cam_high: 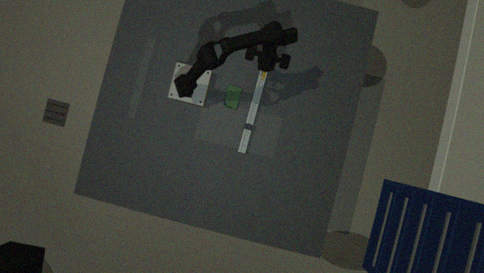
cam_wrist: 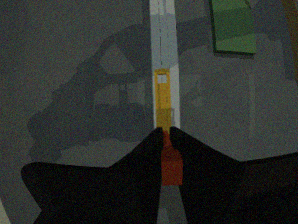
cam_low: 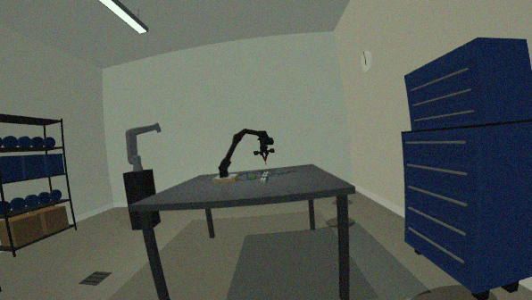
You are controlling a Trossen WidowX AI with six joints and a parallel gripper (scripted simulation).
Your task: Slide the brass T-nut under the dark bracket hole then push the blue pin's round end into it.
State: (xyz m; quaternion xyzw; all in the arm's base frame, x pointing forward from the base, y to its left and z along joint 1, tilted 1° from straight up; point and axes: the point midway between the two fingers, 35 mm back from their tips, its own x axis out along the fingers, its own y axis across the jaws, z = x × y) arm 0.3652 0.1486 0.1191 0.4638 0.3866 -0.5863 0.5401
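The brass T-nut is 2 cm to the right of my gripper tip. Round my gripper tip: blue pin 18 cm to the right, 17 cm behind, 10 cm below; green tray 16 cm to the right, 15 cm behind, 12 cm below.
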